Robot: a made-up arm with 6 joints. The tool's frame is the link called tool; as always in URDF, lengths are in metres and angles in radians.
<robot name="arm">
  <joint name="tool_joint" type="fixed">
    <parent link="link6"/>
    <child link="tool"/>
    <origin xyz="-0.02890 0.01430 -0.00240" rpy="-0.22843 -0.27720 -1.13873"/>
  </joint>
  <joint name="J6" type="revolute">
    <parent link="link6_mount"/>
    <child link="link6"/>
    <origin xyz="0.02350 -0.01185 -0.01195"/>
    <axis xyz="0 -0.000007 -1"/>
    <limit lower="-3.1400" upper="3.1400" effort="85" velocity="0.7"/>
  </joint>
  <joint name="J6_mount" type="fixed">
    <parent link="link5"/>
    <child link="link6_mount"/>
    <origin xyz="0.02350 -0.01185 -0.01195"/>
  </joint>
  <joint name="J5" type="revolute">
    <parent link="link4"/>
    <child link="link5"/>
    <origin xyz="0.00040 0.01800 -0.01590"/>
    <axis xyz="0 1 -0.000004"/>
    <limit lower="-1.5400" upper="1.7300" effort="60" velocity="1.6"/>
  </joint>
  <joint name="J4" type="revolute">
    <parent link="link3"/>
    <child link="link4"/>
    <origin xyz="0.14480 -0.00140 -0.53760"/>
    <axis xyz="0 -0.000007 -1"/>
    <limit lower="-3.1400" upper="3.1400" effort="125" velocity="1.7"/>
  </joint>
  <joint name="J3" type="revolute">
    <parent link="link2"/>
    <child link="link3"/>
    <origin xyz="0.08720 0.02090 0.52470"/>
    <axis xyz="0 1 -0.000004"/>
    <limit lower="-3.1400" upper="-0.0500" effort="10" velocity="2.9"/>
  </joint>
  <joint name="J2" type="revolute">
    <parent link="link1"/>
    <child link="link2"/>
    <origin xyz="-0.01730 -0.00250 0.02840"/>
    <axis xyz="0 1 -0.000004"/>
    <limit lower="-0.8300" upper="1.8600" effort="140" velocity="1.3"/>
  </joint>
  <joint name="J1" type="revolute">
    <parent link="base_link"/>
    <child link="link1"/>
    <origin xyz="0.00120 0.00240 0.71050"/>
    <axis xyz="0 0 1"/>
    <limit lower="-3.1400" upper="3.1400" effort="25" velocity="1.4"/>
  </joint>
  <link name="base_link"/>
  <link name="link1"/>
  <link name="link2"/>
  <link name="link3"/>
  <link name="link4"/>
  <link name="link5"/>
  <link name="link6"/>
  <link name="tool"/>
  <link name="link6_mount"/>
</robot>
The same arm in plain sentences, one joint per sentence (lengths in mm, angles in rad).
The arm has six revolute joints in a row. What follows holds with every joint at zero, and every direction is one of the base frame's. The first joint lies 1.2 mm along +x and 2.4 mm along +y and 710.5 mm along +z from the base frame's origin and turns about +z, from -3.14 to 3.14 rad. The second joint lies 17.3 mm along -x and 2.5 mm along -y and 28.4 mm along +z from the first joint and turns about +y, from -0.83 to 1.86 rad. The third joint lies 87.2 mm along +x and 20.9 mm along +y and 524.7 mm along +z from the second joint and turns about +y, from -3.14 to -0.05 rad. The fourth joint lies 144.8 mm along +x and 1.4 mm along -y and 537.6 mm along -z from the third joint and turns about -z, from -3.14 to 3.14 rad. The fifth joint lies 0.4 mm along +x and 18 mm along +y and 15.9 mm along -z from the fourth joint and turns about +y, from -1.54 to 1.73 rad. The sixth joint lies 47 mm along +x and 23.7 mm along -y and 23.9 mm along -z from the fifth joint and turns about -z, from -3.14 to 3.14 rad. The tool frame, which is the frame that the pose is given for, lies 28.9 mm along -x and 14.3 mm along +y and 2.4 mm along -z from the sixth joint; its axes are the base frame's turned by roll -0.2284, pitch -0.2772 and yaw -1.1387 rad (as in URDF: about the fixed x, then y, then z).
